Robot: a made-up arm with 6 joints.
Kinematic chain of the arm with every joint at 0, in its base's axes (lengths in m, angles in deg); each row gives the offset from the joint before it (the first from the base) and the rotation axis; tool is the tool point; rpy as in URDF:
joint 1: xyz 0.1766 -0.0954 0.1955 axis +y
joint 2: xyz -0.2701 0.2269 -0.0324 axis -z
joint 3: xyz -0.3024 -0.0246 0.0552 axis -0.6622 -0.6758 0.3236
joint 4: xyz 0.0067 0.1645 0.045 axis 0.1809 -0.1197 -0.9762
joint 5: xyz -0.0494 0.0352 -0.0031 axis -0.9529 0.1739 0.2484
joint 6: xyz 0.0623 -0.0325 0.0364 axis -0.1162 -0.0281 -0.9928
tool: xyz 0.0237 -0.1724 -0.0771 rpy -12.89 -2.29 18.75
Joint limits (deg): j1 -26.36..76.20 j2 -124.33..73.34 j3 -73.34..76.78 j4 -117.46..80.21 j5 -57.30..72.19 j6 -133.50..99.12
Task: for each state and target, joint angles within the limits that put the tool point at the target. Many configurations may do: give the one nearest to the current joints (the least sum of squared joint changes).
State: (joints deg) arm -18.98 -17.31 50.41 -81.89 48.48 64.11
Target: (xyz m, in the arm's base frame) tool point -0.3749 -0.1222 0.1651
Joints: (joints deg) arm -14.85 -54.03 47.85 -71.85 39.55 79.13
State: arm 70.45 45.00 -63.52 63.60 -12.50 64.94
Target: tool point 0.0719 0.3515 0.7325
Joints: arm 54.71 22.98 -68.73 53.03 -2.66 56.18
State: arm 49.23 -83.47 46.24 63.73 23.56 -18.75
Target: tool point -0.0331 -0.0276 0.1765
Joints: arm 50.19 -122.66 76.78 80.21 -40.71 4.14
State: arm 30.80 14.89 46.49 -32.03 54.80 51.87
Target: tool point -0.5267 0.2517 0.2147
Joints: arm -4.14 4.73 55.53 -26.39 53.14 60.44
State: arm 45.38 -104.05 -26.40 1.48 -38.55 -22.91
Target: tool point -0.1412 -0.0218 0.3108
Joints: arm 27.91 -93.60 -23.82 -8.29 -26.80 -47.33
